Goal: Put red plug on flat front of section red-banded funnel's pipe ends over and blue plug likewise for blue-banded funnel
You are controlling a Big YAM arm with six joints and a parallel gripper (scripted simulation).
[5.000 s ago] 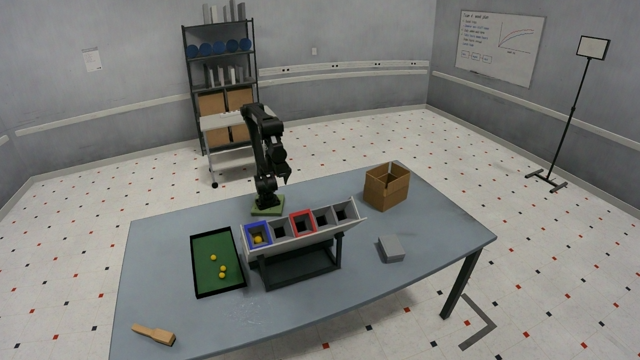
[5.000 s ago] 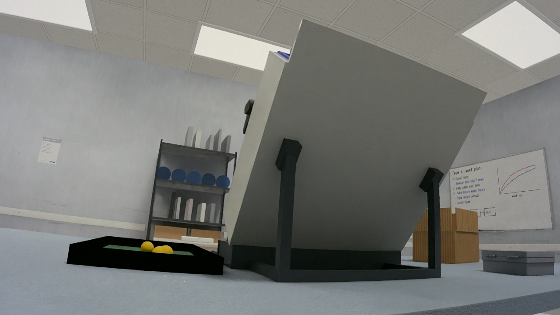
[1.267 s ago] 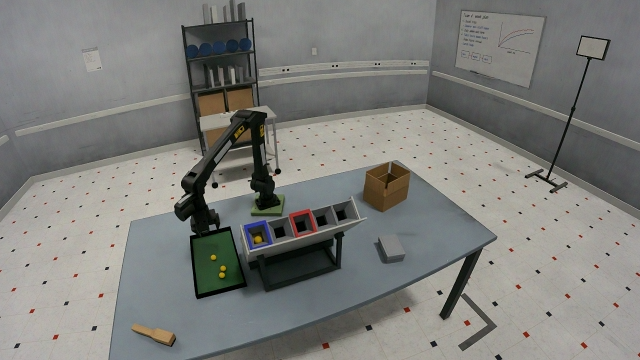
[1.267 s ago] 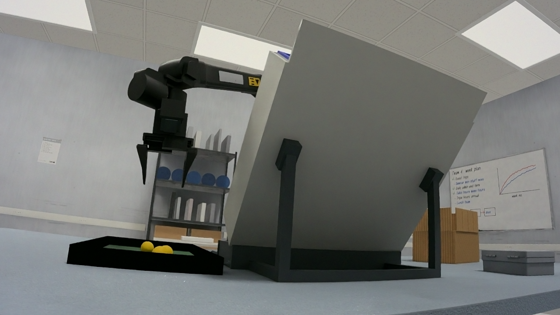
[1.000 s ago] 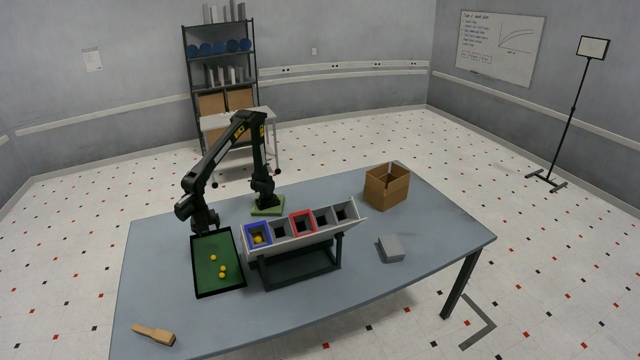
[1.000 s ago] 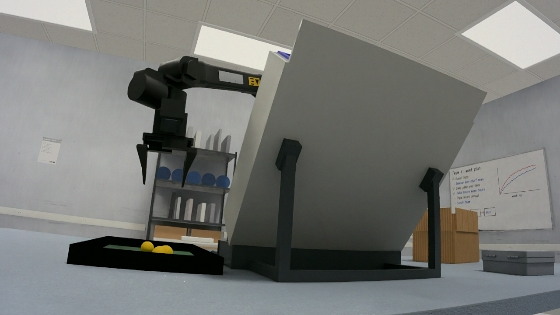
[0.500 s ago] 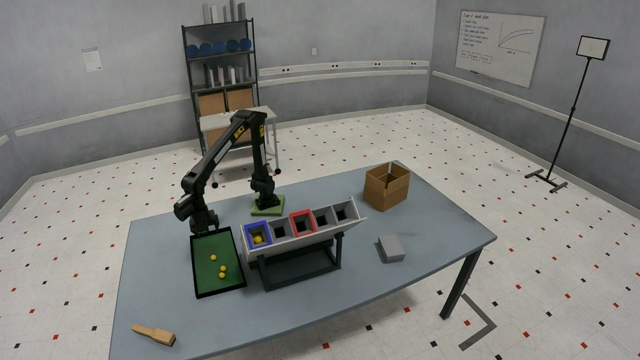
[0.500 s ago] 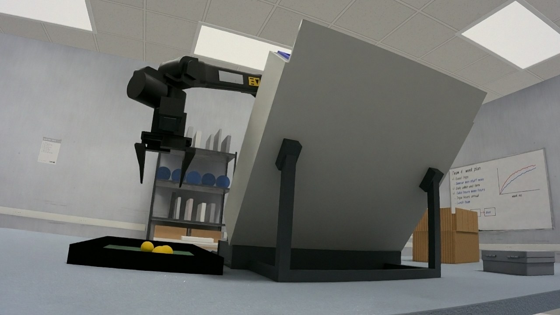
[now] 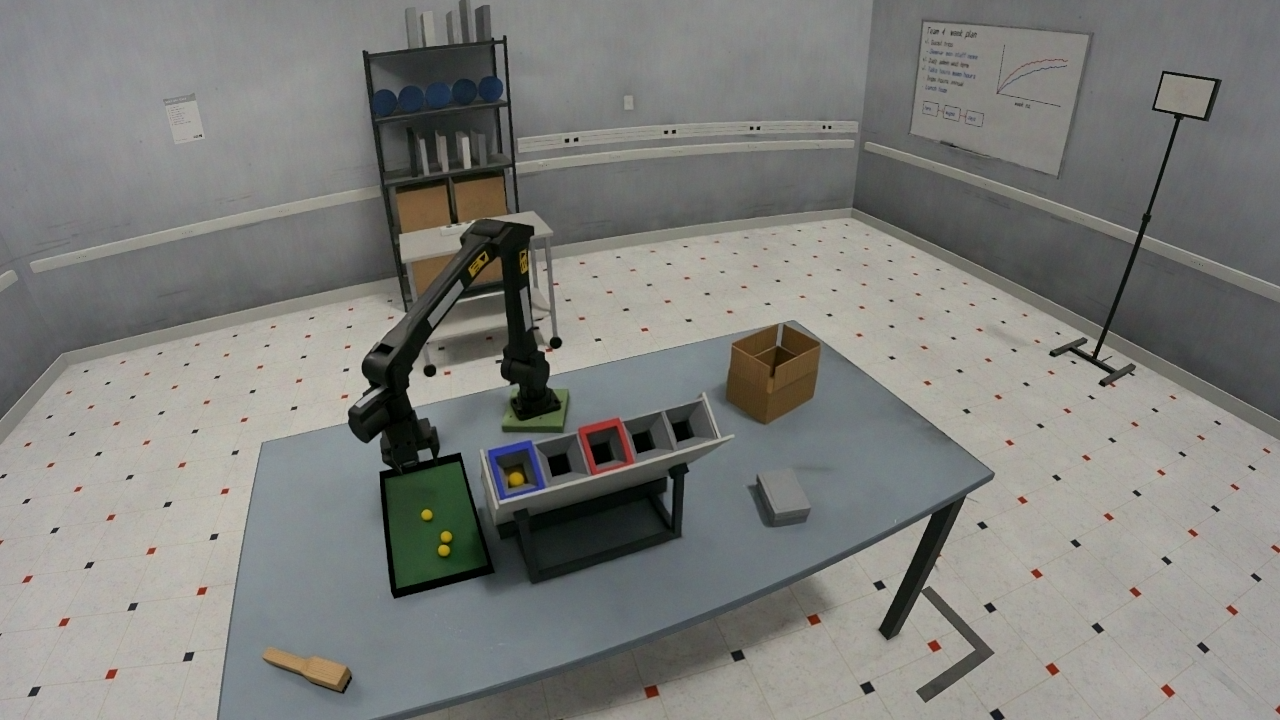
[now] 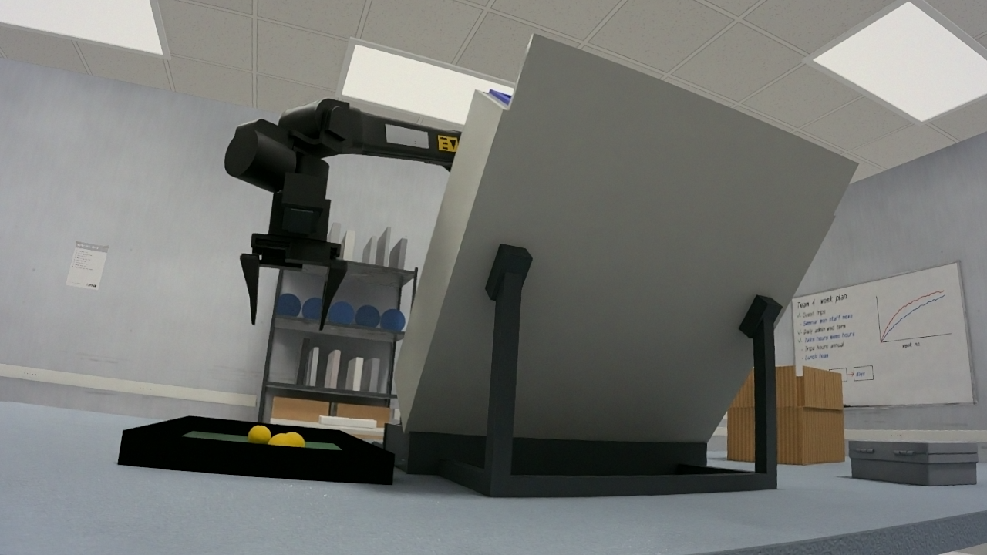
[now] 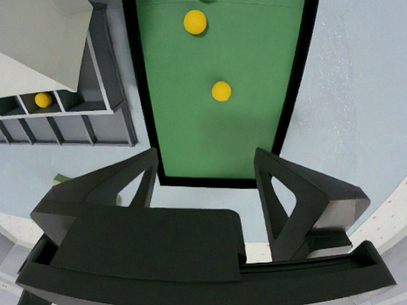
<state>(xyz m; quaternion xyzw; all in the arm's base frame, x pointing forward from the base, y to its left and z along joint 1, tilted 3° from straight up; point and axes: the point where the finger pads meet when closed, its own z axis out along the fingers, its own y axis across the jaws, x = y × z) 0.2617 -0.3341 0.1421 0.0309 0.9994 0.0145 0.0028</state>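
Right now my hand is 140 mm above the green tray, 10 mm to the left of it and 10 mm short of it. The rest, counted from my hand: blue band: 290 mm ahead, 170 mm above, 150 mm to the left; then cover: 310 mm to the left, 150 mm ahead, 60 mm above; then red band: 300 mm to the left, 300 mm ahead, 170 mm above.
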